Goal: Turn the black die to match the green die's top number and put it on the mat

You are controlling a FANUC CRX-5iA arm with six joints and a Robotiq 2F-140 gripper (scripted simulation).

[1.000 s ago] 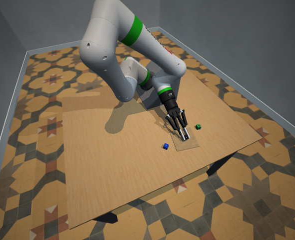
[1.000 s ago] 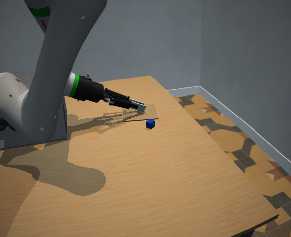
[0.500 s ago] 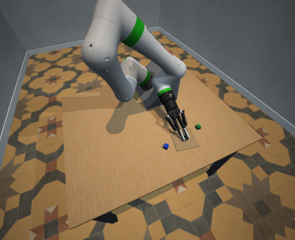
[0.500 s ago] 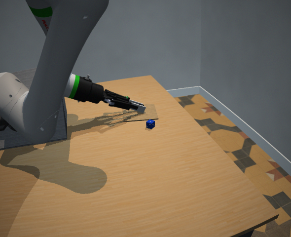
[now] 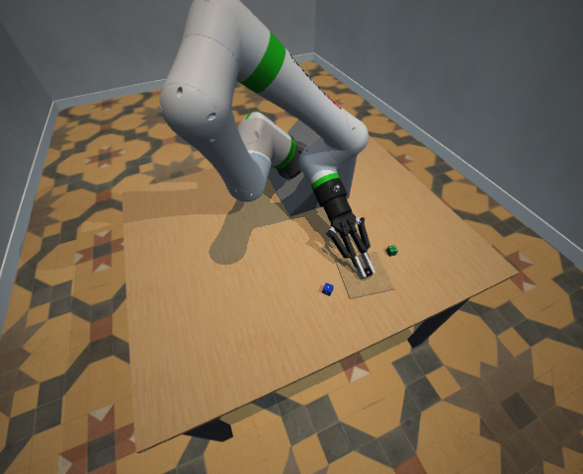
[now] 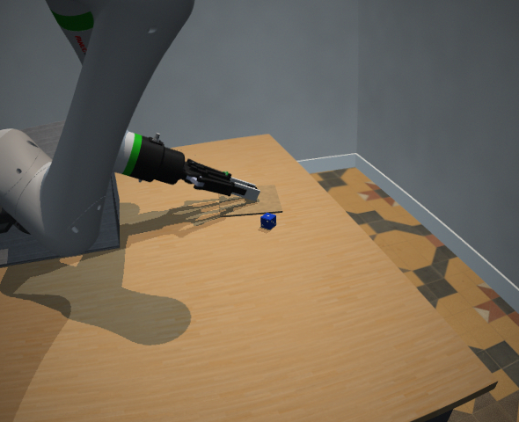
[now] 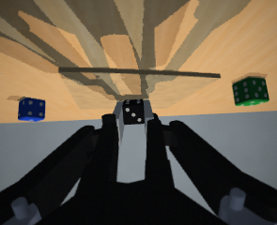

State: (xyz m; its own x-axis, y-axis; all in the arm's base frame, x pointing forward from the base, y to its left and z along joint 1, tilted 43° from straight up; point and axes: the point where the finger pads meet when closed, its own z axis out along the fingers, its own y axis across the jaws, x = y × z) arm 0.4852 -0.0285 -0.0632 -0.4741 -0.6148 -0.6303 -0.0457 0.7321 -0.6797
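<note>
Right now the tan mat is 3 cm below my hand and 1 cm ahead of it. From my hand the other things lie so: black die 2 cm ahead, 1 cm below; then green die 13 cm to the left, 2 cm below, 2 cm behind; then blue die 13 cm to the right, 2 cm below, 2 cm ahead.
</note>
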